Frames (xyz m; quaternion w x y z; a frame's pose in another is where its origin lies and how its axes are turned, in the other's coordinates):
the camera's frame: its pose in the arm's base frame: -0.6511 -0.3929 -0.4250 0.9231 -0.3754 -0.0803 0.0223
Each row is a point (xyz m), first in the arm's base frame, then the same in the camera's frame.
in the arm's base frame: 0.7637 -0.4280 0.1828
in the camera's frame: 1.4715 -0.4215 0.1710
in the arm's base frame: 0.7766 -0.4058 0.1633
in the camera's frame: 1.4839 -0.3918 0.1704
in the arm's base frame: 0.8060 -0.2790 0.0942
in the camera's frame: 1.5167 -0.2522 0.2043
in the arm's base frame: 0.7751 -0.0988 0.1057
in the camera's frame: 1.5060 -0.1315 0.3417
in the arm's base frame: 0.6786 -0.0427 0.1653
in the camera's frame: 1.4244 -0.1347 0.4384
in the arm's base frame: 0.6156 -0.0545 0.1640
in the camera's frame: 1.3609 -0.1434 0.4397
